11 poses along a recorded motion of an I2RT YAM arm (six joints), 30 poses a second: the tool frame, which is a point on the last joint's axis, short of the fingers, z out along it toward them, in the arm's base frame.
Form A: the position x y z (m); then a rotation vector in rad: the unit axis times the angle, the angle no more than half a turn.
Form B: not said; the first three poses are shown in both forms.
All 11 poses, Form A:
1: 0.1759 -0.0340 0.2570 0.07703 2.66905 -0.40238
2: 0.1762 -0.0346 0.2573 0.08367 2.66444 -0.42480
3: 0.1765 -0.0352 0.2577 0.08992 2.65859 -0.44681
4: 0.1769 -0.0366 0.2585 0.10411 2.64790 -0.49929
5: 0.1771 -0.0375 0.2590 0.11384 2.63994 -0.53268
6: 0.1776 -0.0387 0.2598 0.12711 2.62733 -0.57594
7: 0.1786 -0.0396 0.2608 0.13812 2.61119 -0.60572
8: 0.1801 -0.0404 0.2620 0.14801 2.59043 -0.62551
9: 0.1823 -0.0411 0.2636 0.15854 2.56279 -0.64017
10: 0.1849 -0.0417 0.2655 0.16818 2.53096 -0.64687
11: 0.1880 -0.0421 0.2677 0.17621 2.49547 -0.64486
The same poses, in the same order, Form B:
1: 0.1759 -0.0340 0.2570 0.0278 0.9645 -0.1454 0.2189
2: 0.1762 -0.0346 0.2573 0.0302 0.9630 -0.1535 0.2193
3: 0.1765 -0.0352 0.2577 0.0325 0.9614 -0.1616 0.2203
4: 0.1769 -0.0366 0.2585 0.0377 0.9577 -0.1806 0.2207
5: 0.1771 -0.0375 0.2590 0.0412 0.9551 -0.1927 0.2212
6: 0.1776 -0.0387 0.2598 0.0460 0.9512 -0.2085 0.2226
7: 0.1786 -0.0396 0.2608 0.0501 0.9475 -0.2198 0.2268
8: 0.1801 -0.0404 0.2620 0.0539 0.9436 -0.2278 0.2341
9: 0.1823 -0.0411 0.2636 0.0581 0.9389 -0.2345 0.2451
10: 0.1849 -0.0417 0.2655 0.0621 0.9339 -0.2387 0.2589
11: 0.1880 -0.0421 0.2677 0.0656 0.9286 -0.2400 0.2755
